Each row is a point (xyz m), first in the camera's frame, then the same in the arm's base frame.
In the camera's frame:
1: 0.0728 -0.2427 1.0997
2: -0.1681 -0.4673 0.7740
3: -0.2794 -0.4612 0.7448
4: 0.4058 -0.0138 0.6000
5: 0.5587 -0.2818 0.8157
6: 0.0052 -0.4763 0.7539
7: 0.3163 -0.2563 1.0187
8: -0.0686 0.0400 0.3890
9: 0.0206 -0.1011 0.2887
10: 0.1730 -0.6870 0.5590
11: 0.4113 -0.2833 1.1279
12: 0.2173 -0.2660 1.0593
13: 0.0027 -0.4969 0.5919
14: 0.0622 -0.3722 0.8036
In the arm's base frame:
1: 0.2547 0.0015 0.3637
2: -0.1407 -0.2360 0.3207
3: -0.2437 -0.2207 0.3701
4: 0.1752 0.1165 -0.2635
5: 0.4329 -0.1351 -0.1538
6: -0.0236 -0.2684 0.1952
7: 0.3844 -0.0525 0.1486
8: -0.3207 0.1967 -0.1218
9: -0.3195 0.0333 -0.2277
10: -0.0255 -0.5230 -0.0187
11: 0.5279 -0.0751 0.1727
12: 0.3368 -0.0444 0.2445
13: -0.1322 -0.3111 0.0809
14: 0.0518 -0.1660 0.1757

